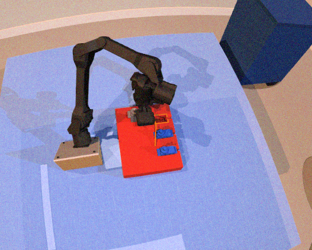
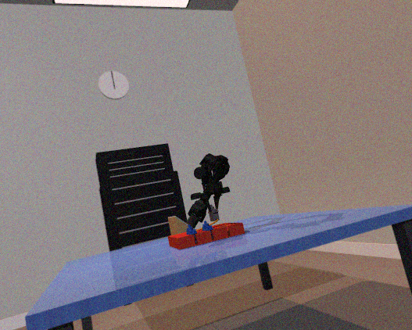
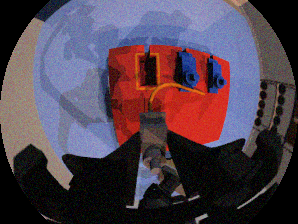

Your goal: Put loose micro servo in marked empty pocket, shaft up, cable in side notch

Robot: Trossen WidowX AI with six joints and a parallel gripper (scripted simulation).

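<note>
Right now the red deck is 10 cm below my gripper tip, 8 cm to the right of it and 2 cm behind it.
</note>
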